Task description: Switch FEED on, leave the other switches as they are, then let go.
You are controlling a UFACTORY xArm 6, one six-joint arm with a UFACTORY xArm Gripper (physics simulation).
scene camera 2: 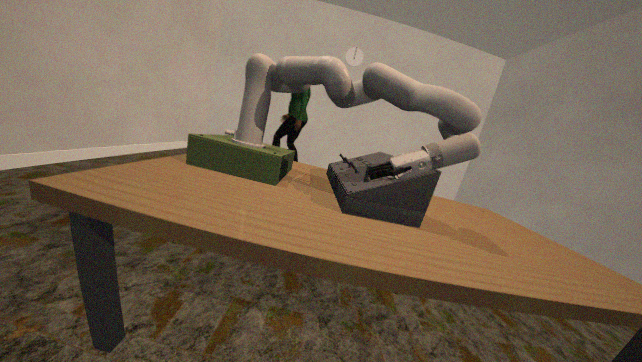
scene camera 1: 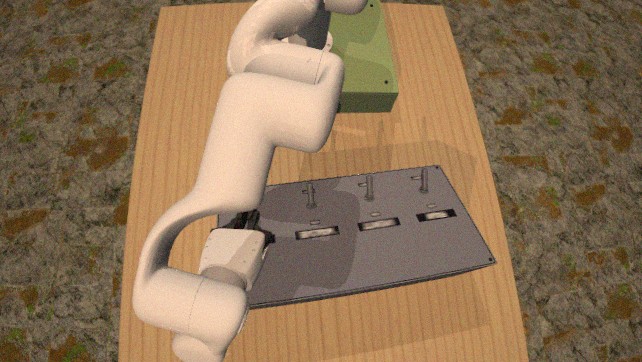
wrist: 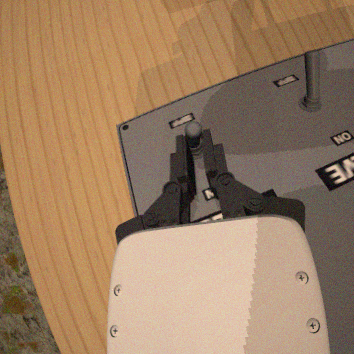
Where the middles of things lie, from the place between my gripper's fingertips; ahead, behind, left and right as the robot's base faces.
Labels:
I see my gripper 80 mm short of the grey switch panel (scene camera 1: 346, 243), 170 mm to the right of it and 30 mm above it.

